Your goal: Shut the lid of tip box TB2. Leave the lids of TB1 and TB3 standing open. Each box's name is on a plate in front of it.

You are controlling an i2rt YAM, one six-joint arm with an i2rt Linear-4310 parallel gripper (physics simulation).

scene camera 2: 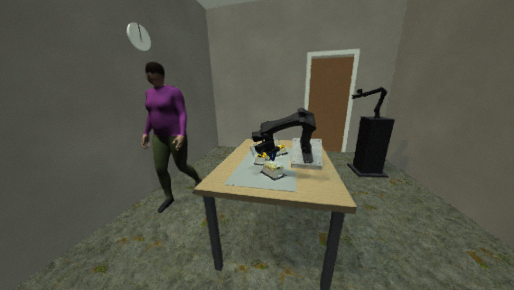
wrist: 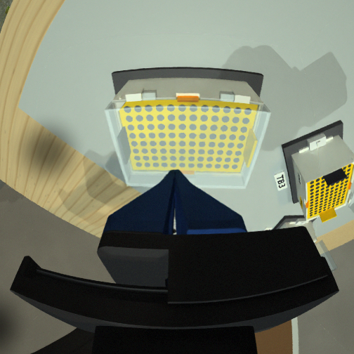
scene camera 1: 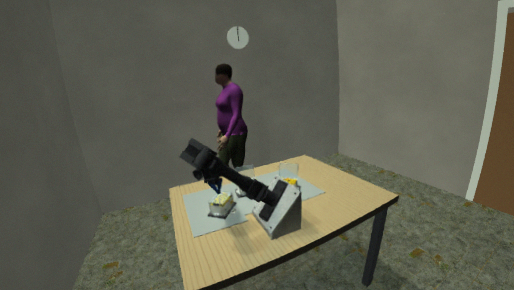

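Where they show: gripper, fingertip midpoint: (scene camera 2: 273, 160) (scene camera 1: 219, 193); arm's base, link origin: (scene camera 2: 306, 150) (scene camera 1: 273, 200).
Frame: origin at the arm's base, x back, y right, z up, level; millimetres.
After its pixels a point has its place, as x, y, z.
Observation:
The nearest box (scene camera 1: 221, 205) @(-188, -197, -49) (scene camera 2: 273, 171) @(-246, -246, -55) (wrist: 190, 135) has its clear lid lying down over a yellow rack; its name plate is not readable. My gripper (scene camera 1: 218, 192) @(-247, -182, -13) (scene camera 2: 273, 158) @(-247, -182, -13) (wrist: 174, 177) is shut with nothing between its blue fingers. Its tips are at or just above the lid's edge on the arm's side; contact is unclear. TB3 (wrist: 322, 175), named by its plate (wrist: 280, 181), stands to the right in the wrist view. Another box (wrist: 300, 222) is partly hidden behind the gripper. In scene camera 1, two farther clear lids, one (scene camera 1: 245, 172) @(-413, 61, -16) and another (scene camera 1: 288, 170) @(-260, 289, -17), stand upright.
The boxes stand on a grey mat (scene camera 1: 192, 217) @(-273, -342, -117) (scene camera 2: 240, 179) @(-464, -271, -117) (wrist: 165, 30) on the wooden table (scene camera 1: 350, 197) @(95, 458, -120) (scene camera 2: 325, 190) @(58, -349, -120). The arm's metal base (scene camera 1: 287, 215) @(113, -8, -18) is beside the mat. A person in purple (scene camera 1: 231, 107) (scene camera 2: 167, 105) is beyond the table. A black stand (scene camera 2: 374, 145) carries another arm.

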